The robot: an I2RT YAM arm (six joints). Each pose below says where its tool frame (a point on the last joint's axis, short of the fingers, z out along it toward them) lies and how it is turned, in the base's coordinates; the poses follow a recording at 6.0 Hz.
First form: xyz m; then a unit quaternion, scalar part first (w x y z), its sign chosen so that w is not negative.
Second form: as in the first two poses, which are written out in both.
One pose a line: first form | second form
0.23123 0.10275 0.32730 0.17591 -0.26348 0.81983 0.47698 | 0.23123 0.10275 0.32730 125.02 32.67 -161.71
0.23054 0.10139 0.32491 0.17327 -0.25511 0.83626 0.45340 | 0.23054 0.10139 0.32491 128.29 31.41 -161.59
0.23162 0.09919 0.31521 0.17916 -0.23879 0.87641 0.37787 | 0.23162 0.09919 0.31521 138.43 29.64 -160.99
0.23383 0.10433 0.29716 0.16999 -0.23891 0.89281 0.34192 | 0.23383 0.10433 0.29716 143.23 27.83 -159.45
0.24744 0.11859 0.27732 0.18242 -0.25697 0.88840 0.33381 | 0.24744 0.11859 0.27732 144.90 29.71 -157.33
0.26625 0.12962 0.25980 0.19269 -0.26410 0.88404 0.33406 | 0.26625 0.12962 0.25980 145.17 31.14 -156.72
